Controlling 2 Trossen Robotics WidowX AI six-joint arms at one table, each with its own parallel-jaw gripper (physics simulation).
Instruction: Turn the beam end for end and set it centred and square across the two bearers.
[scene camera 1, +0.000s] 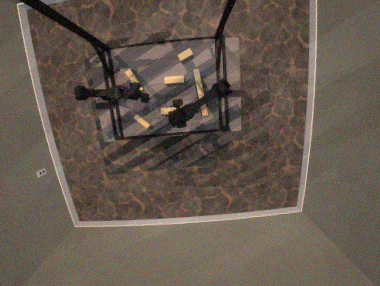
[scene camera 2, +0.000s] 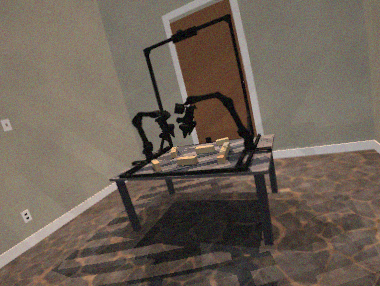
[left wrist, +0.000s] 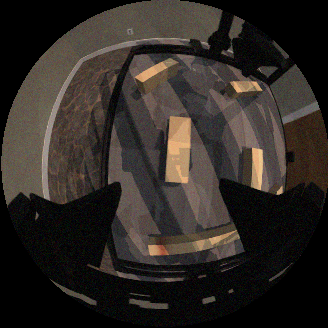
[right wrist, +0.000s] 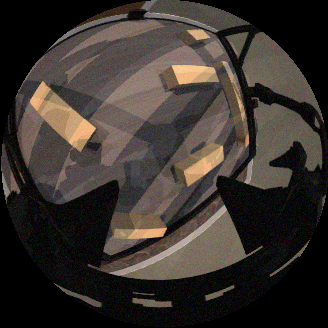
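Where they show: left gripper, fingertip midpoint: (scene camera 2: 186, 136) (left wrist: 170, 185) (right wrist: 266, 178); right gripper, fingertip midpoint: (scene camera 2: 171, 139) (left wrist: 239, 70) (right wrist: 168, 183); left arm's base, origin of the base link: (scene camera 2: 249, 147) (left wrist: 211, 268) (right wrist: 247, 91); right arm's base, origin of the base link: (scene camera 2: 150, 158) (left wrist: 213, 53).
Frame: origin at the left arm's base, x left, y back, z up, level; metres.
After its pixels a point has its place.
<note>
The long beam (scene camera 1: 198, 82) @(x -0.030, y -0.193, z 0.025 m) (scene camera 2: 223, 152) @(x 0.130, y -0.160, z 0.025 m) (left wrist: 175, 246) @(x 0.159, y -0.177, z 0.025 m) (right wrist: 235, 105) @(x 0.051, y -0.204, z 0.011 m) lies flat on the table, with a reddish mark near one end in the left wrist view. Two shorter, roughly parallel blocks, apparently the bearers, lie left of it in scene camera 1: the upper one (scene camera 1: 174, 79) @(x -0.068, y -0.378, z 0.027 m) (scene camera 2: 205, 149) @(x -0.042, y -0.366, z 0.012 m) (left wrist: 256, 167) @(x -0.064, y -0.400, z 0.028 m) (right wrist: 195, 75) @(x -0.061, y -0.397, z 0.028 m) and the lower one (scene camera 1: 167, 110) @(x 0.166, y -0.459, z 0.028 m) (scene camera 2: 187, 160) @(x 0.195, y -0.419, z 0.014 m) (left wrist: 178, 150) @(x 0.169, y -0.430, z 0.028 m) (right wrist: 200, 164) @(x 0.158, y -0.459, z 0.028 m). My left gripper (scene camera 2: 186, 132) @(x 0.190, y -0.377, z 0.189 m) (left wrist: 170, 185) @(x 0.190, y -0.377, z 0.189 m) is open, above the lower block. My right gripper (scene camera 2: 169, 134) @(x 0.052, y -0.594, z 0.153 m) (right wrist: 168, 183) @(x 0.052, y -0.594, z 0.153 m) is open and empty, above the table further left in scene camera 2.
Three other blocks lie around: one at the top (scene camera 1: 185, 54) @(x -0.246, y -0.277, z 0.028 m) (scene camera 2: 222, 141) @(x -0.223, y -0.271, z 0.013 m), one at the upper left (scene camera 1: 131, 76) @(x -0.125, y -0.713, z 0.031 m) (left wrist: 245, 89) @(x -0.068, y -0.668, z 0.031 m) (right wrist: 62, 116) @(x -0.070, y -0.684, z 0.031 m) and one at the lower left (scene camera 1: 142, 121) @(x 0.234, y -0.671, z 0.044 m) (left wrist: 156, 75) @(x 0.234, y -0.650, z 0.033 m) (right wrist: 137, 227) @(x 0.211, y -0.674, z 0.039 m). A black frame (scene camera 1: 165, 135) @(x 0.374, y -0.504, z 0.001 m) (scene camera 2: 154, 80) @(x -0.360, y -0.877, z 0.702 m) surrounds and rises over the table.
</note>
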